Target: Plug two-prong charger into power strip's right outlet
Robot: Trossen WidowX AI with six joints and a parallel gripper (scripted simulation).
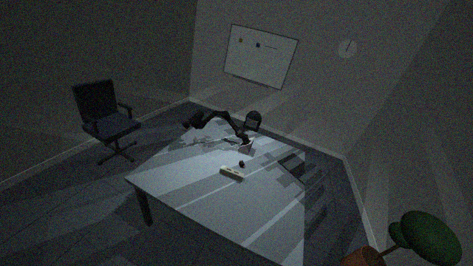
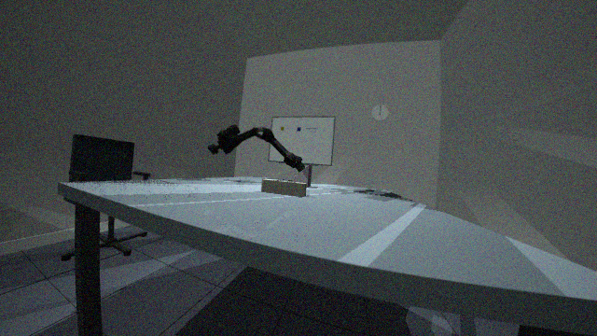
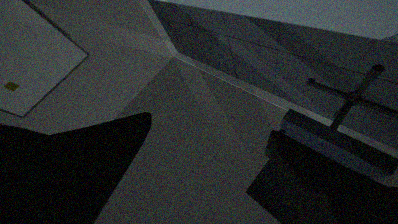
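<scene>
My gripper tip is 4 cm short of the black two-prong charger, 63 cm to the right of it and 18 cm above it.
</scene>
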